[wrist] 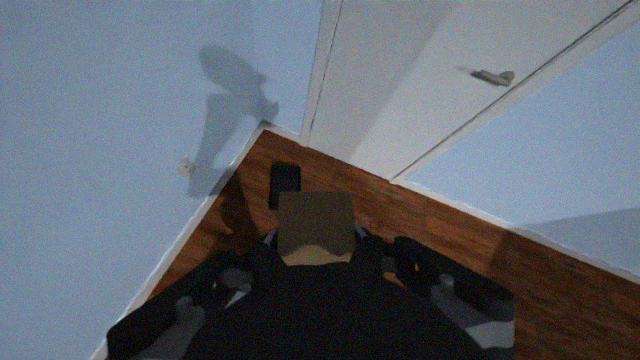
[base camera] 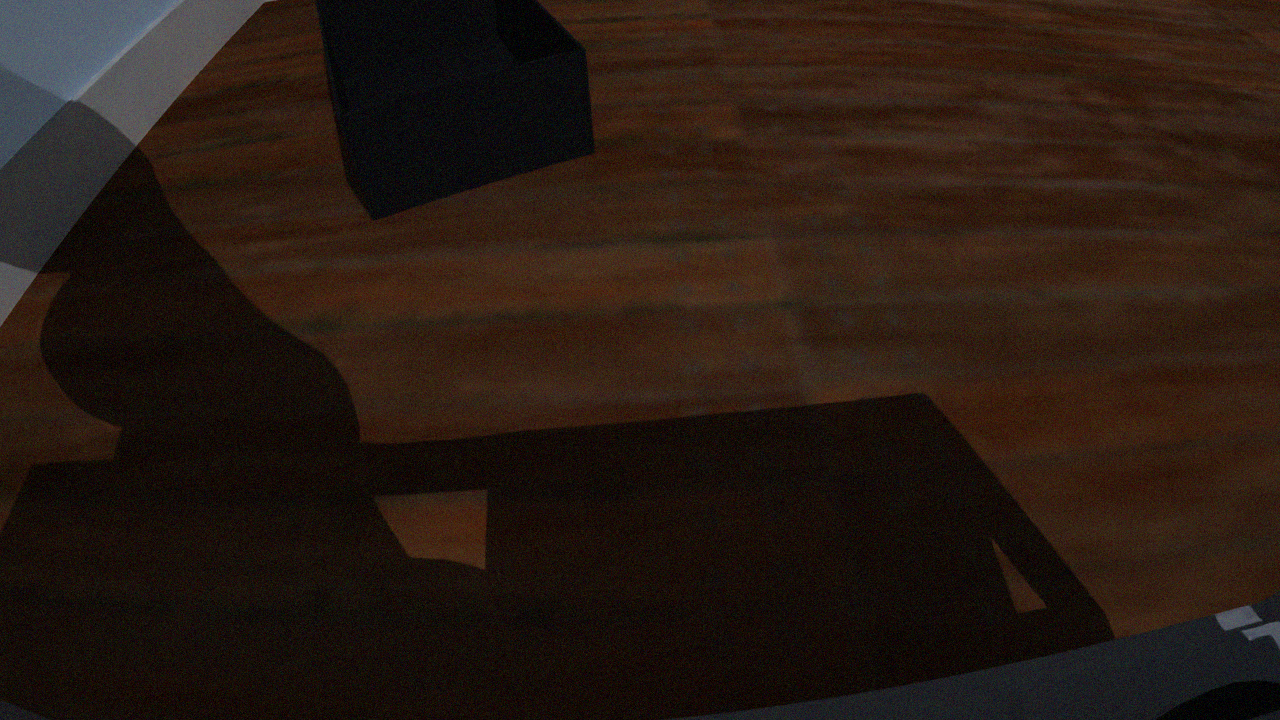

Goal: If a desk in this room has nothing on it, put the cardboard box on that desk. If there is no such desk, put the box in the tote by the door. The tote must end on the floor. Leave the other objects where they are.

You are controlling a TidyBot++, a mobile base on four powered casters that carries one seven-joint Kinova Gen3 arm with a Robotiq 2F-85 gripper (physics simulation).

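Frame: origin at the arm's base, x ahead, y left, z up, level; millimetres.
Seen in the pictures: gripper, between the fingertips: (wrist: pixel 314 235).
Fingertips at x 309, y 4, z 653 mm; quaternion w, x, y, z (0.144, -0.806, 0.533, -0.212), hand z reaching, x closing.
Observation:
Pixels of each thing's top centre, then the offset from my fingertips to it. "pt": a spot on its surface instead. Level surfaces: height alone.
- brown cardboard box, centre of its top: (wrist: pixel 321 247) 13 mm back, 3 mm right, 33 mm up
- black tote, centre of its top: (base camera: pixel 428 18) (wrist: pixel 286 184) 439 mm ahead, 155 mm left, 950 mm down
- lever handle, a spot on its surface: (wrist: pixel 495 77) pt 791 mm ahead, 513 mm right, 120 mm down
- floor, height of its surface: 1049 mm down
The brown cardboard box (wrist: pixel 316 220) is held between the fingers of my gripper (wrist: pixel 314 235) in the wrist view, high above the floor. My gripper is shut on it. The black tote (base camera: pixel 465 125) (wrist: pixel 285 175) stands on the wooden floor. In the base camera view it is at the top, left of the middle, with part of its open top showing. In the wrist view it is beyond the box, near the corner by the door, and the box hides its near end. No desk shows in either view.
A white door (wrist: pixel 400 85) with a lever handle (wrist: pixel 495 77) is beyond the tote. Pale blue walls (wrist: pixel 100 100) (base camera: pixel 62 44) with white baseboards meet at the corner left of the door. The arm's shadow falls across the floor (base camera: pixel 895 268) and the left wall.

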